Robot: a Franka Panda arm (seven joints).
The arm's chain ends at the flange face. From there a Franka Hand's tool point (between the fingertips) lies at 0.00 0.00 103.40 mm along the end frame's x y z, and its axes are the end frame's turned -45 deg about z.
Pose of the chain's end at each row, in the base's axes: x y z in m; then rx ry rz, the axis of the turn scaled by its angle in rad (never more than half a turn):
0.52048 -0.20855 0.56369 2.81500 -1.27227 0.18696
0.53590 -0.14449 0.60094 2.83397 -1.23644 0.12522
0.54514 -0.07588 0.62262 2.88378 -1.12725 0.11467
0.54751 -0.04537 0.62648 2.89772 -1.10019 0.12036
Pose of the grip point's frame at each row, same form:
0.52985 -0.21808 0.46116 3.04722 -0.09689 0.14312
0.54161 -0.15229 0.49799 3.06533 -0.05732 0.08705
0.55064 -0.08282 0.51960 3.07170 0.06165 0.07970
0.55355 -0.05205 0.52347 3.07261 0.09170 0.08690

